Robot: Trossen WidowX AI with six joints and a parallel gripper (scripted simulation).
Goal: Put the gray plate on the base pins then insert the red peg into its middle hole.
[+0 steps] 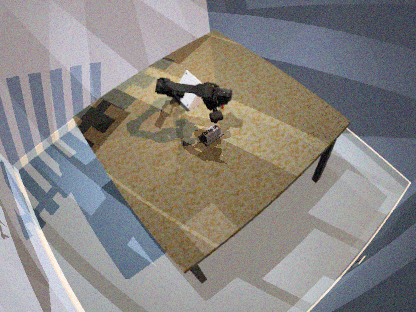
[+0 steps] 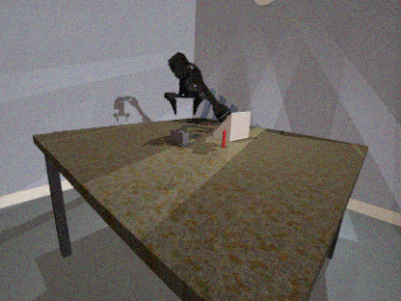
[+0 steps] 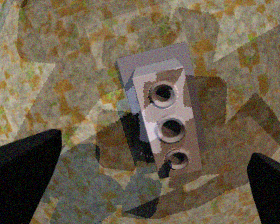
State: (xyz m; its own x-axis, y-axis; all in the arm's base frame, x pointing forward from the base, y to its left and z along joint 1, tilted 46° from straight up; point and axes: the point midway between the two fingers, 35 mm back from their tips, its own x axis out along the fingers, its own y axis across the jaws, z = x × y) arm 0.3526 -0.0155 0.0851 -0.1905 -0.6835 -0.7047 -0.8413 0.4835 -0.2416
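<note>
My gripper tip is 90 mm past the red peg, 160 mm to the right of it and 100 mm above it. Also, from my gripper tip: gray plate (30 mm to the right, 100 mm below).
</note>
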